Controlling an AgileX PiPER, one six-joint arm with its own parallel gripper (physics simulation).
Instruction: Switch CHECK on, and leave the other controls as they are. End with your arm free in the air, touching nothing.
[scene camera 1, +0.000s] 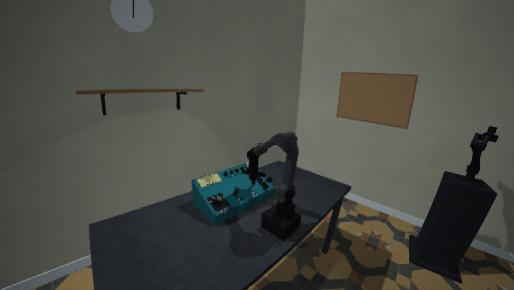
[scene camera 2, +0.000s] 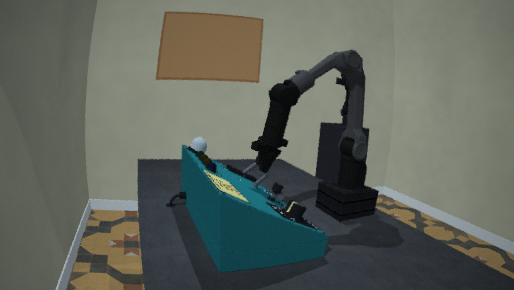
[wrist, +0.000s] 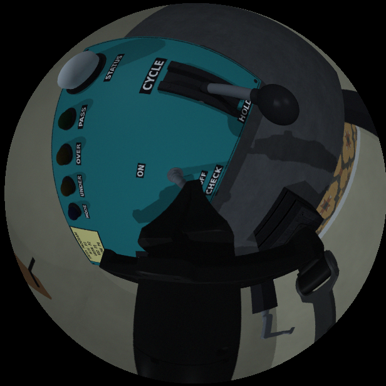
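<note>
The teal console (scene camera 1: 204, 202) (scene camera 2: 270, 245) (wrist: 115, 135) stands on the dark table. Its CHECK toggle (wrist: 176, 175) (scene camera 2: 261, 180) is a short grey lever between the ON label (wrist: 141, 170) and the OFF label (wrist: 202, 178). It leans toward OFF, and its outer end is partly hidden behind my fingertips in the wrist view. My gripper (scene camera 1: 254, 183) (scene camera 2: 266, 170) (wrist: 195, 188) is shut and empty, pointing down at the toggle's OFF side. Its tips are at or very close to the lever; contact cannot be told.
The CYCLE lever with a black ball knob (wrist: 277, 104) stands beside the toggle, near HOLD. A black rotary knob (scene camera 2: 294, 210) and a small black-capped control (scene camera 2: 277, 188) sit on the console's other side. A white STATUS dome (wrist: 78, 70) (scene camera 2: 199, 144) is at the top edge.
</note>
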